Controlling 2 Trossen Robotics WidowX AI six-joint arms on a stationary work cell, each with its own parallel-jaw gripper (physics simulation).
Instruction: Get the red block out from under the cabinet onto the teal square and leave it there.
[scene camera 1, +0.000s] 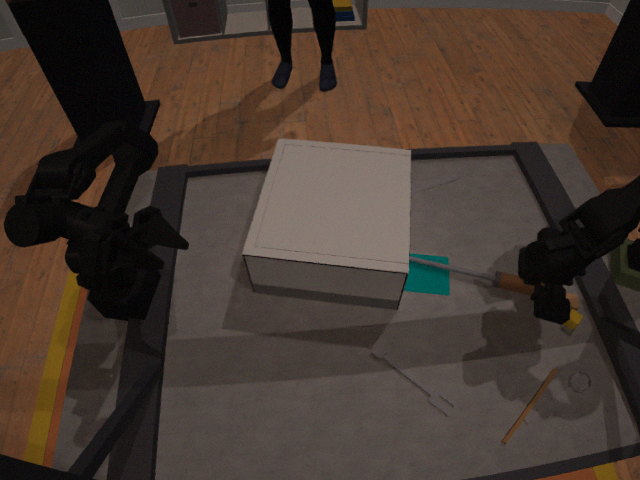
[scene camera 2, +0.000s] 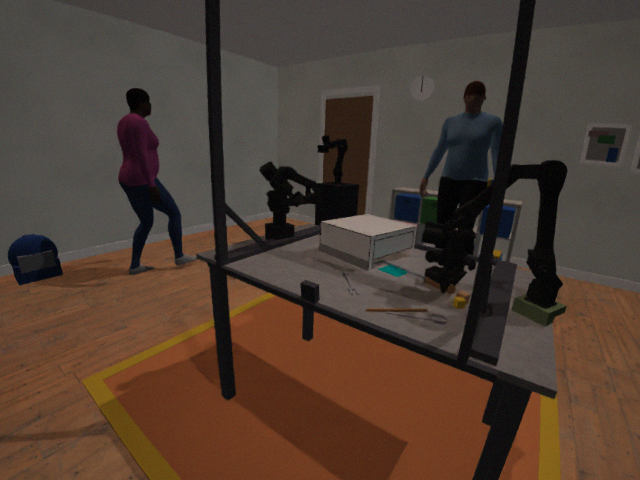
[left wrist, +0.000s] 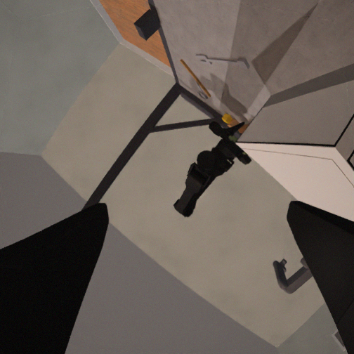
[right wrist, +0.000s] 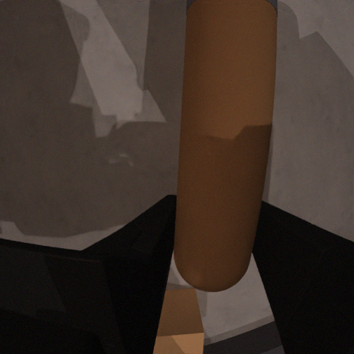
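Seen in the pictures: left gripper, fingertip midpoint: (scene camera 1: 176, 255) (scene camera 2: 297, 196); right gripper, fingertip midpoint: (scene camera 1: 532, 291) (scene camera 2: 446, 291); left arm's base, link origin: (scene camera 2: 279, 224); right arm's base, link origin: (scene camera 2: 540, 301).
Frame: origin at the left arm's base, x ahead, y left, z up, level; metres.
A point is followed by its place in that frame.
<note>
The white cabinet (scene camera 1: 330, 206) @[x 0.382, y 0.169, z 0.057 m] (scene camera 2: 367, 226) @[x 0.419, y 0.147, z 0.057 m] (left wrist: 295, 165) stands on the table. The teal square (scene camera 1: 433, 283) @[x 0.596, y 0.106, z -0.078 m] (scene camera 2: 393, 270) @[x 0.582, y 0.122, z -0.078 m] lies at its right side, partly hidden by it in scene camera 1. The red block does not show in any view. My right gripper (scene camera 1: 552, 293) (scene camera 2: 446, 283) @[x 0.803, y 0.104, z -0.074 m] (right wrist: 210, 205) is shut on the orange handle of a rod tool (scene camera 1: 511, 282) @[x 0.748, y 0.105, z -0.048 m] (right wrist: 227, 100). The tool's grey rod runs left across the upper part of the teal square to the cabinet's edge, where its end is hidden. My left gripper (scene camera 1: 174, 255) @[x 0.181, y -0.035, z 0.161 m] (left wrist: 200, 211) is open and empty, left of the cabinet.
A yellow block (scene camera 1: 574, 319) @[x 0.870, y 0.036, z -0.053 m] (scene camera 2: 459, 302) @[x 0.879, y 0.028, z -0.058 m] and a tan block (scene camera 2: 463, 295) @[x 0.874, y 0.062, z -0.048 m] (right wrist: 179, 312) lie near the right gripper. A wrench (scene camera 1: 408, 378) @[x 0.548, y -0.095, z -0.074 m] (left wrist: 225, 61), an orange stick (scene camera 1: 529, 405) @[x 0.763, y -0.130, z -0.071 m] (scene camera 2: 398, 310) @[x 0.773, y -0.127, z -0.074 m] and scissors lie toward the front. Dark frame posts (scene camera 2: 214, 155) @[x 0.163, y -0.376, z 0.323 m] rise at the table's edge.
</note>
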